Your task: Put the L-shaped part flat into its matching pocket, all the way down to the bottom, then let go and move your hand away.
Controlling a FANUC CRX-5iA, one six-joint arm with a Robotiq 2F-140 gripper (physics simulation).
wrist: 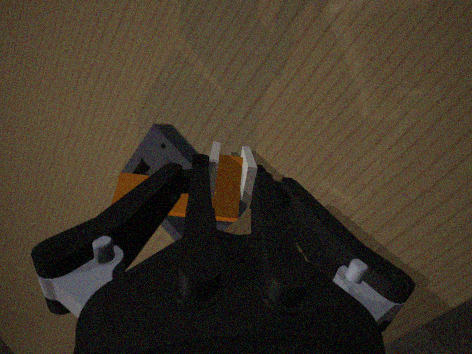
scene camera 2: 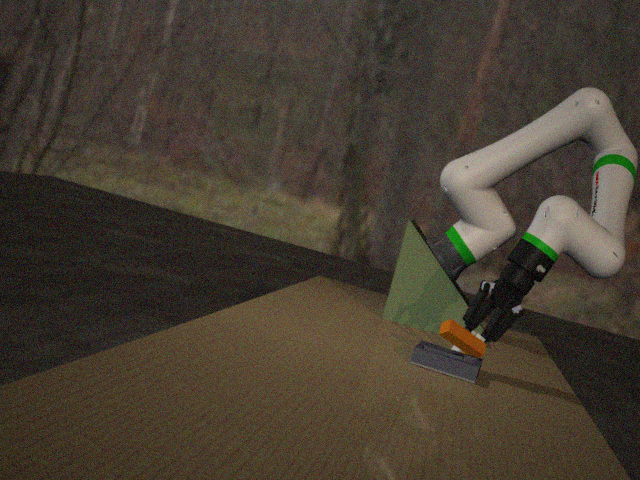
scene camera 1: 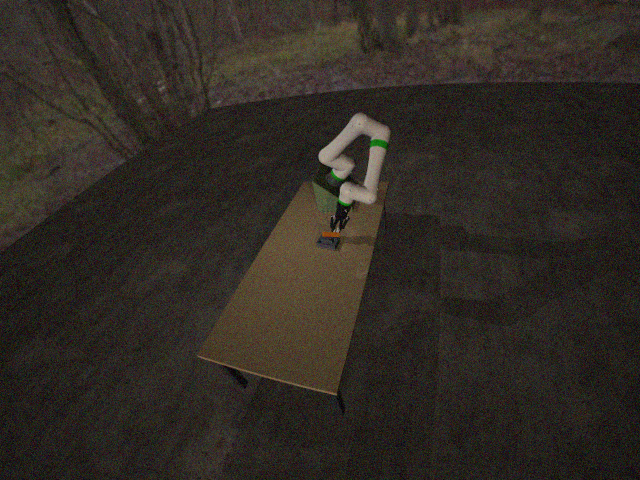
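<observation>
The orange L-shaped part [scene camera 1: 330,234] [scene camera 2: 461,338] [wrist: 228,186] is between the pale pads of my gripper [scene camera 2: 478,335] [wrist: 229,157], which is shut on it. The part is tilted in scene camera 2, its right end lower and close to the block's top. The dark grey block with the pocket [scene camera 1: 328,242] [scene camera 2: 445,361] [wrist: 159,145] lies on the table beneath the part. In the wrist view the part lies across the block at an angle, and the gripper's left finger hides some of both. The part covers much of the pocket. Whether the part touches the block cannot be told.
The wooden table [scene camera 1: 299,310] [scene camera 2: 258,392] [wrist: 325,75] carries the block. A green slanted panel [scene camera 1: 324,198] [scene camera 2: 421,286] stands behind the block by the arm's base. The table's right edge runs past the block in scene camera 1.
</observation>
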